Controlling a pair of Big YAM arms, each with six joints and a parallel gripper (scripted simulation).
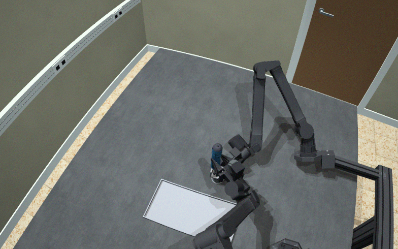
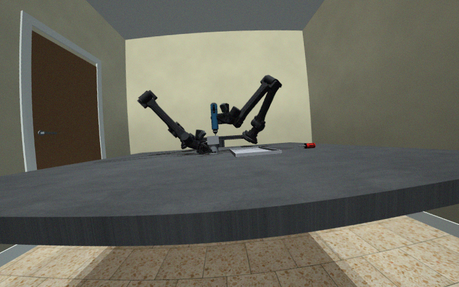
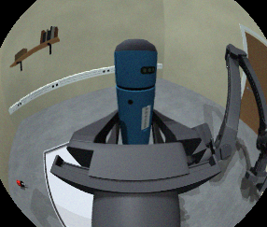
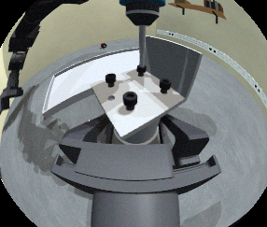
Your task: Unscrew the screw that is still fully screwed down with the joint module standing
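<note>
Now: right hand 5 cm below the grey bracket. Round my right hand: flat white tray (4 cm ahead, 22 cm to the left, 2 cm below); then red-handled screwdriver (10 cm ahead, 55 cm to the left, 1 cm below).
</note>
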